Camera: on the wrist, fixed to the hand. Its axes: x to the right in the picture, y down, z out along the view.
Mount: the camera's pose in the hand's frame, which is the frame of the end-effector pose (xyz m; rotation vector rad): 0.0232 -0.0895 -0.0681 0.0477 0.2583 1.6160
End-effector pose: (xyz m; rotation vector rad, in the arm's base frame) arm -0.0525 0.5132 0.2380 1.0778 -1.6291 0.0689
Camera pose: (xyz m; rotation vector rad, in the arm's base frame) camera 0.0588 0.4849 0.2398 -0.4418 -1.8368 1.2231
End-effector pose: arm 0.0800 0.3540 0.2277 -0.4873 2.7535 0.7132
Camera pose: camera 0.0820 0.2399 0.2402 -1.5195 -2.2065 -0.6166
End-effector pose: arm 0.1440 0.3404 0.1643 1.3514 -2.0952 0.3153
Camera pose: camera 0.2416 0.3176 0.2203 -0.6388 -2.4307 1.0593
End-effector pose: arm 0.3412 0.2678 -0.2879 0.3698 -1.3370 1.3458
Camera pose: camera 0.4402 0.3091 -0.2469 -1.0942 -1.3033 2.5509
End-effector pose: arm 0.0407 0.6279 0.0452 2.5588 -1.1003 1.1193
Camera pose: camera 0.0720 0.7060 0.1234 -0.7733 2.3716 -1.1489
